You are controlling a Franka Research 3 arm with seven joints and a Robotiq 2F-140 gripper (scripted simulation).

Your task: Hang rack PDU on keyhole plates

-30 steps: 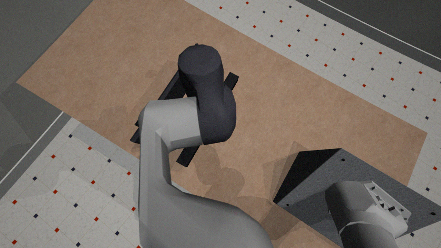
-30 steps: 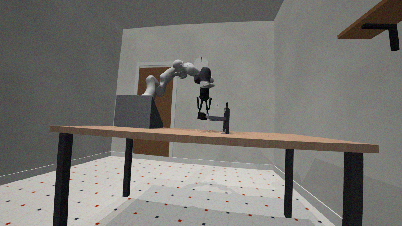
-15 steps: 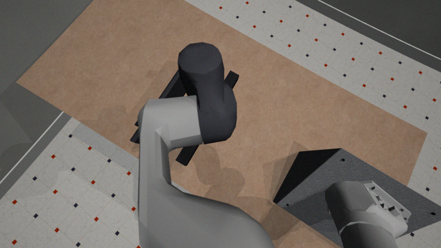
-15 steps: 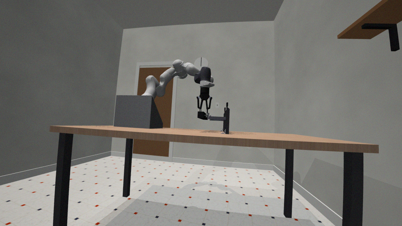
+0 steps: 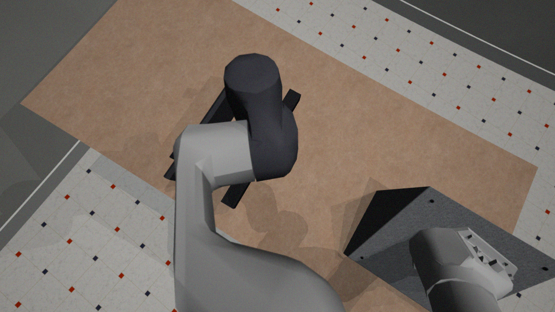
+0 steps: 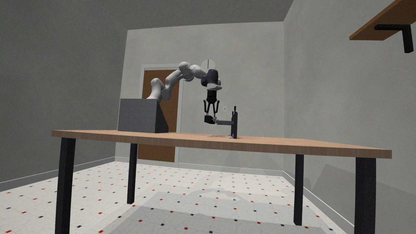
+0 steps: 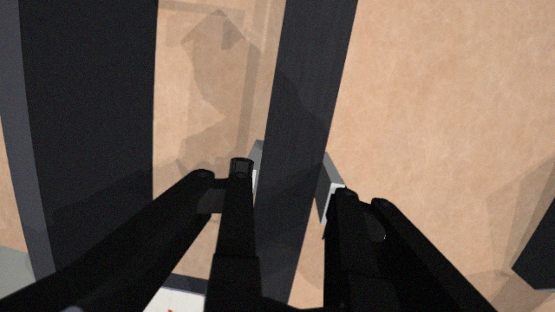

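Right now my hand is 30 mm above the rack PDU and 20 mm short of it. The rest, counted from my hand: dark upright board: 180 mm ahead, 60 mm below.
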